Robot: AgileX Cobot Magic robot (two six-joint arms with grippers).
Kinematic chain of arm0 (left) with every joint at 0, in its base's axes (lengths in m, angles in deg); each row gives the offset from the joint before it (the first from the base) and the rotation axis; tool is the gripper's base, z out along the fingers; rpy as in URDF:
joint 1: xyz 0 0 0.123 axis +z
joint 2: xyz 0 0 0 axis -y
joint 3: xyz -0.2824 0 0.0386 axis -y
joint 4: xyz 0.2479 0 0.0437 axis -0.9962 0 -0.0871
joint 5: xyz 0 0 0 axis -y
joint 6: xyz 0.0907 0 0.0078 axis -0.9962 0 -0.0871
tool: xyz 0 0 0 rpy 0 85 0
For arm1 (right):
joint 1: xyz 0 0 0.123 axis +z
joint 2: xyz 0 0 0 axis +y
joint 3: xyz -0.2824 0 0.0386 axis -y
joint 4: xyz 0.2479 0 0.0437 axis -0.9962 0 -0.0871
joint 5: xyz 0 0 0 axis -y
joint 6: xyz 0.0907 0 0.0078 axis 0.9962 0 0.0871
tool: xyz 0 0 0 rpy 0 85 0
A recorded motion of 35 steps. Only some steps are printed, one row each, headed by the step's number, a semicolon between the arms.
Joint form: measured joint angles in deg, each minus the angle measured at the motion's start. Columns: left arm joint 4, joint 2, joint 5, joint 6, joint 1, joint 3; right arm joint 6, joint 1, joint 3, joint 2, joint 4, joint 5.
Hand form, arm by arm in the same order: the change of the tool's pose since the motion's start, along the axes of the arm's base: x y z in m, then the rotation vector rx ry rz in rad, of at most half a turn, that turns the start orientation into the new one. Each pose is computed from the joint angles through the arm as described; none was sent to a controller.
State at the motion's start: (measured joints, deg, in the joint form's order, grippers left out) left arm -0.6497 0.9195 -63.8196 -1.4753 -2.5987 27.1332; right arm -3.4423 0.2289 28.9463 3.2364 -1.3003 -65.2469
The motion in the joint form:
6: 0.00 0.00 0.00 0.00 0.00 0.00; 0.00 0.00 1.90 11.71 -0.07 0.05
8: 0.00 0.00 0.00 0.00 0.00 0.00; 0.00 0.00 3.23 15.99 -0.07 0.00
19: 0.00 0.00 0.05 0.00 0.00 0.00; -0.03 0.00 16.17 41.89 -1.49 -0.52
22: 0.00 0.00 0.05 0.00 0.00 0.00; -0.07 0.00 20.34 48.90 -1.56 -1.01
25: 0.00 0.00 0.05 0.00 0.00 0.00; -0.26 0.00 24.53 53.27 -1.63 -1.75
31: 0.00 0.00 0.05 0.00 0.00 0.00; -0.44 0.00 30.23 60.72 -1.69 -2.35
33: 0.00 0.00 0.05 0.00 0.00 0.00; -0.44 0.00 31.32 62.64 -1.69 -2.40
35: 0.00 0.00 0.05 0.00 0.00 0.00; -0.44 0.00 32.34 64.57 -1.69 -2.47
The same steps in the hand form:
6: 0.0000 0.0000 0.0000 0.0000 0.0000 0.0000; 0.0291 0.0002 0.0067 0.0004 0.1703 0.0005
8: 0.0000 0.0000 0.0000 0.0000 0.0000 0.0000; 0.0400 0.0003 0.0109 0.0002 0.2227 0.0005
19: 0.0000 0.0000 0.0001 0.0000 -0.0009 0.0000; 0.1208 0.0026 0.0419 0.0227 0.4580 0.0087
22: 0.0000 0.0000 0.0001 0.0000 -0.0009 0.0000; 0.1470 0.0029 0.0464 0.0234 0.5161 0.0093
25: 0.0000 0.0000 0.0001 0.0000 -0.0009 0.0000; 0.1650 0.0031 0.0552 0.0222 0.5320 0.0127
31: 0.0000 0.0000 0.0001 0.0000 -0.0009 0.0000; 0.1967 0.0033 0.0599 0.0212 0.5729 0.0155
33: 0.0000 0.0000 0.0001 0.0000 -0.0009 0.0000; 0.2048 0.0033 0.0586 0.0213 0.5883 0.0154
35: 0.0000 0.0000 0.0001 0.0000 -0.0009 0.0000; 0.2129 0.0034 0.0566 0.0213 0.6054 0.0153

